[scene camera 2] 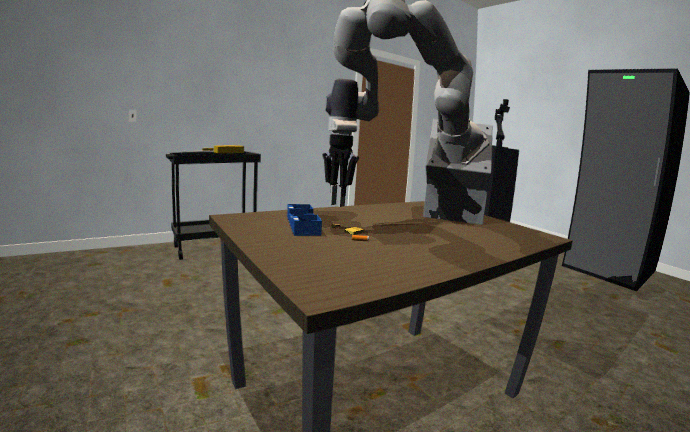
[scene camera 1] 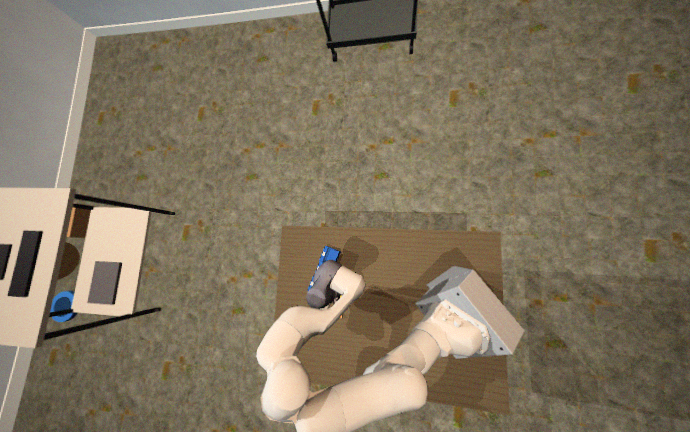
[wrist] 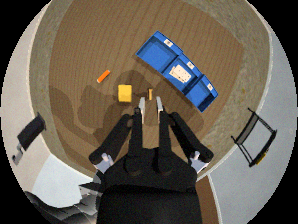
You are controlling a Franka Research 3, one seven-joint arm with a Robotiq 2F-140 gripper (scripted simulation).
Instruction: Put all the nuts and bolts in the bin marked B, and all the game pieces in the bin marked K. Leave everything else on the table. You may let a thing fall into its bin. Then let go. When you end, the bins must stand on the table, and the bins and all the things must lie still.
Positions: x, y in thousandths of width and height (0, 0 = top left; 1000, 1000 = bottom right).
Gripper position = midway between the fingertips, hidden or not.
Note:
I see my gripper (scene camera 2: 489, 476).
My gripper also shows in the wrist view (wrist: 505, 458).

